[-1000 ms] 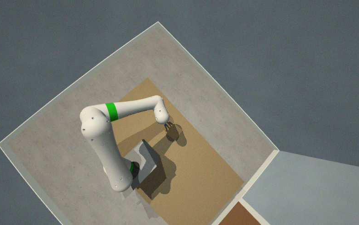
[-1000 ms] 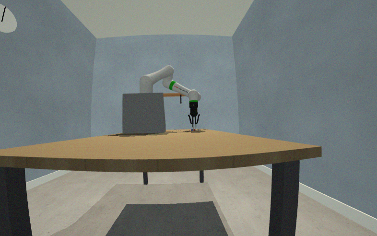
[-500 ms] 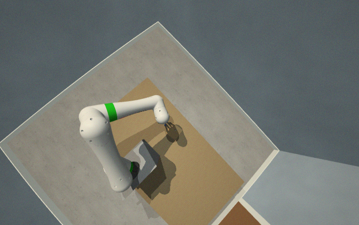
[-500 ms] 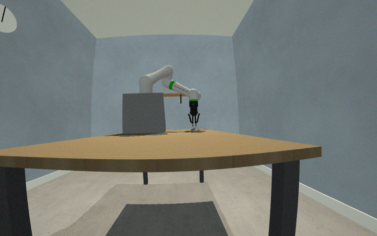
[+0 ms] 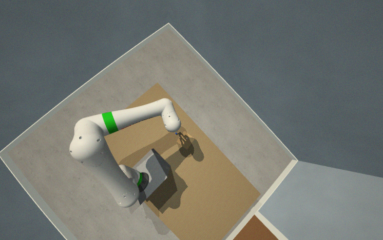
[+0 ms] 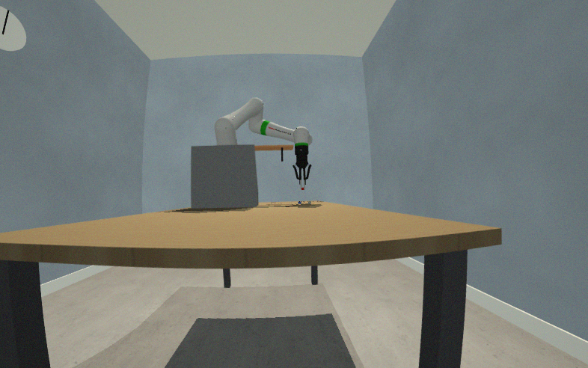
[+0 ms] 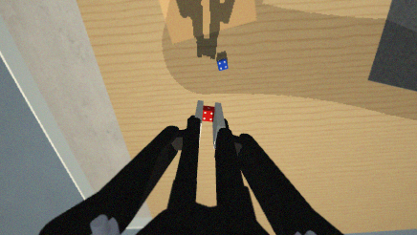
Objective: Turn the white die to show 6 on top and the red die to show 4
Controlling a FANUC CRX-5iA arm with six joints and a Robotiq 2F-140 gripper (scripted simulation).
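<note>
Right now the tan mat is 170 mm to the right of my hand, 120 mm below it and 10 mm ahead of it. From my hand the other things lie so: blue die: 120 mm below, 50 mm to the right, 30 mm behind; white die: 170 mm to the right, 110 mm below, 30 mm ahead; red die: 30 mm below.
</note>
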